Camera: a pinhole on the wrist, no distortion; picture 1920 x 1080 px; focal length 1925.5 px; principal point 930.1 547.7 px. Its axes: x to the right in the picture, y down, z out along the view. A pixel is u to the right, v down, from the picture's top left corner.
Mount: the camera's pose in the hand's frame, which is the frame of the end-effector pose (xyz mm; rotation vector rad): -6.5 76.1 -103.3 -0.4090 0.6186 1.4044
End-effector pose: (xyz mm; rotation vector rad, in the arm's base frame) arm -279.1 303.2 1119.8 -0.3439 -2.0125 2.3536
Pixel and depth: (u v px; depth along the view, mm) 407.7 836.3 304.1
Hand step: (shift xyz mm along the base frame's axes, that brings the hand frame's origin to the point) -2.3 -218.4 -170.5
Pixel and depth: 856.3 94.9 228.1
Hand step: -68.9 -92.5 -198.0
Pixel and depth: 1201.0 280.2 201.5
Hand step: -32.4 -59.5 -215.7
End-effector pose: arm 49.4 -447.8 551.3 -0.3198 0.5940 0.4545
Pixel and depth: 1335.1 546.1 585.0
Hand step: -66.6 593.9 77.4
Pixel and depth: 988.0 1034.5 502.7
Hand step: -107.8 454.5 193.9
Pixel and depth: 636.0 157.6 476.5
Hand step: 111.5 428.7 95.6
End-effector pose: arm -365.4 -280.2 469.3 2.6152 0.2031 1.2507
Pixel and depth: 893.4 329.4 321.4
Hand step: 170.9 -256.2 40.8
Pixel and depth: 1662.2 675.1 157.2
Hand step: -1.3 -206.6 77.9
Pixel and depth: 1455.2 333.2 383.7
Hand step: 171.0 -367.2 103.0
